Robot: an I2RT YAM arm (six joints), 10 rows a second.
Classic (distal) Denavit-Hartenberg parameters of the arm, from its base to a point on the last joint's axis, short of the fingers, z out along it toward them. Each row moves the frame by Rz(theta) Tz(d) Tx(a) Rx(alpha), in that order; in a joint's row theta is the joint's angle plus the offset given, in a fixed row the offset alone. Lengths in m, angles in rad.
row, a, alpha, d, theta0
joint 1, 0.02, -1.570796, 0.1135, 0
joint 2, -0.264, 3.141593, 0, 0
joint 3, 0.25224, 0, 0, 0.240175
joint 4, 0.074, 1.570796, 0, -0.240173
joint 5, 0, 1.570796, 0, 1.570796
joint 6, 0, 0, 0.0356, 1.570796
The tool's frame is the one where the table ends.
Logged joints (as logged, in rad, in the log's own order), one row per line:
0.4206 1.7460 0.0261 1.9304 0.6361 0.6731
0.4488 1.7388 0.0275 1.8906 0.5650 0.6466
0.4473 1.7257 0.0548 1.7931 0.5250 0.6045
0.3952 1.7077 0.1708 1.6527 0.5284 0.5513
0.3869 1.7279 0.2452 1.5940 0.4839 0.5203
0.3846 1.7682 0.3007 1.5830 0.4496 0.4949
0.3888 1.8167 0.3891 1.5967 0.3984 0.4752
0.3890 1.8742 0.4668 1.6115 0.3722 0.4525
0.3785 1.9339 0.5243 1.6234 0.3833 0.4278
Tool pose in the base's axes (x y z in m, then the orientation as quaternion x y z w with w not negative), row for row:
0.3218 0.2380 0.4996 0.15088 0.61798 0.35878 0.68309
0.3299 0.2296 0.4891 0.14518 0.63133 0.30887 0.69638
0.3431 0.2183 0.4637 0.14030 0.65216 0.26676 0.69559
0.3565 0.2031 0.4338 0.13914 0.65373 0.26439 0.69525
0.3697 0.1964 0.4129 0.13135 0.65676 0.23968 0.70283
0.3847 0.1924 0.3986 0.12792 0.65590 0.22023 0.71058
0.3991 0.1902 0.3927 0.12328 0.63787 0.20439 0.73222
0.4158 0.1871 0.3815 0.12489 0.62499 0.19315 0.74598
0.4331 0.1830 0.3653 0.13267 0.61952 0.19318 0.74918
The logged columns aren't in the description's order. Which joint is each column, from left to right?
Columns, left to right: joint 5, joint 2, joint 4, joint 3, joint 6, joint 1.
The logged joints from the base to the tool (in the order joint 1, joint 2, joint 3, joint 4, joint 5, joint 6), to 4 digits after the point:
0.6731 1.7460 1.9304 0.0261 0.4206 0.6361
0.6466 1.7388 1.8906 0.0275 0.4488 0.5650
0.6045 1.7257 1.7931 0.0548 0.4473 0.5250
0.5513 1.7077 1.6527 0.1708 0.3952 0.5284
0.5203 1.7279 1.5940 0.2452 0.3869 0.4839
0.4949 1.7682 1.5830 0.3007 0.3846 0.4496
0.4752 1.8167 1.5967 0.3891 0.3888 0.3984
0.4525 1.8742 1.6115 0.4668 0.3890 0.3722
0.4278 1.9339 1.6234 0.5243 0.3785 0.3833

